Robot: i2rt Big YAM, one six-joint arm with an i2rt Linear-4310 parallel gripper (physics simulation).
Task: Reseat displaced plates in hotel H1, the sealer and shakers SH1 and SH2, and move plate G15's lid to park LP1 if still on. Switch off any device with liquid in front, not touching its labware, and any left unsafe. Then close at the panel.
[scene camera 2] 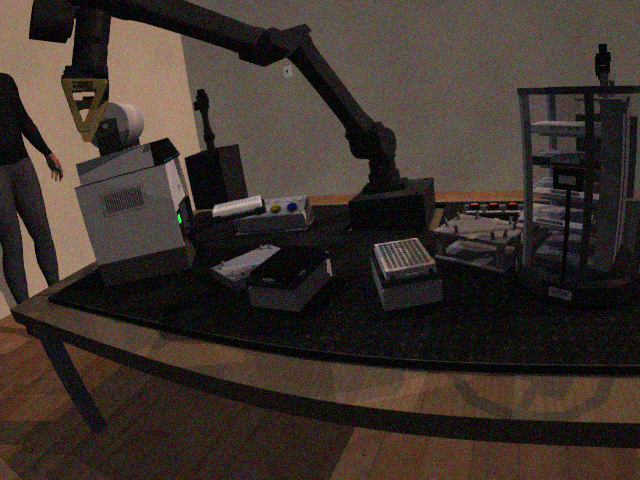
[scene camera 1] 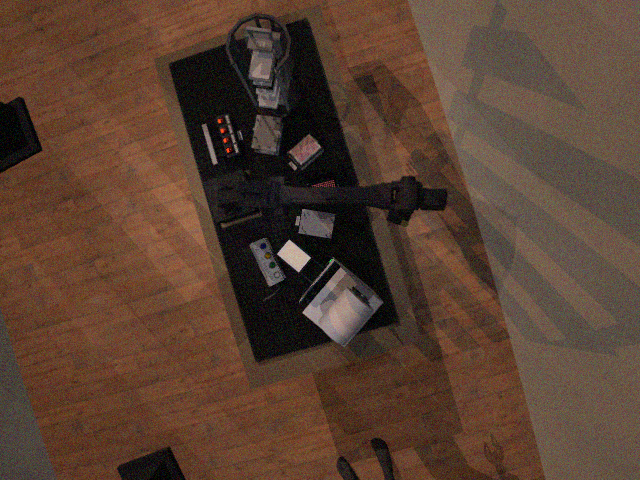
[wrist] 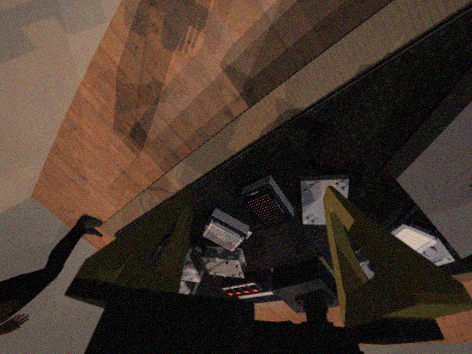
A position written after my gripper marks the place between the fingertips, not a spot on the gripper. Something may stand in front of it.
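Note:
My gripper (scene camera 2: 85, 137) is open and holds nothing, and you'd see the gripper (wrist: 256, 190) there too. There's a plate hotel H1 (scene camera 2: 573, 138) as well; that's the same plate hotel H1 (scene camera 1: 255, 32), and the wrist view has the plate hotel H1 (wrist: 193, 259) too. I can also see a button box (scene camera 1: 262, 249), and it's the same button box (wrist: 438, 254) there.

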